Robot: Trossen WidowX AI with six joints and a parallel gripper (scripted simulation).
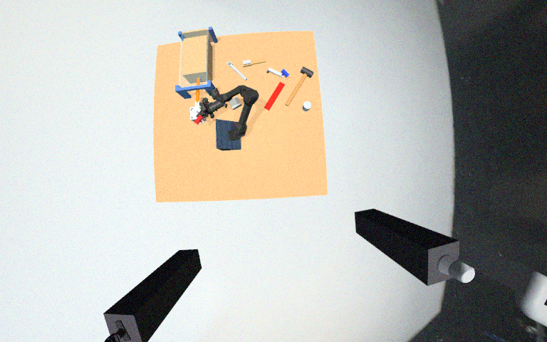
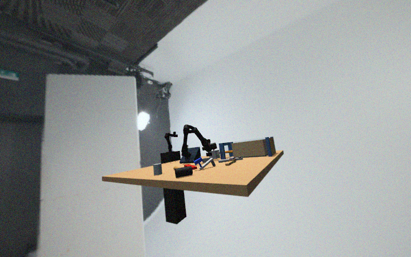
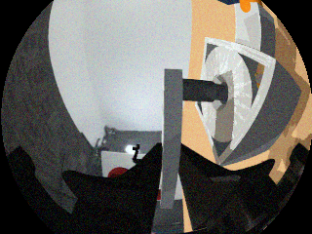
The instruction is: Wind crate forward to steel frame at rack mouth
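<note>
Right now my gripper tip is 40 mm past the red knob, 30 mm to the left of it and 40 mm below it. Also, from my gripper tip: winch: 30 mm ahead, 10 mm to the left, 100 mm below; then winch handle: 10 mm behind, 20 mm to the right, 10 mm above; then blue steel frame: 210 mm ahead, 10 mm to the left, 20 mm below.
</note>
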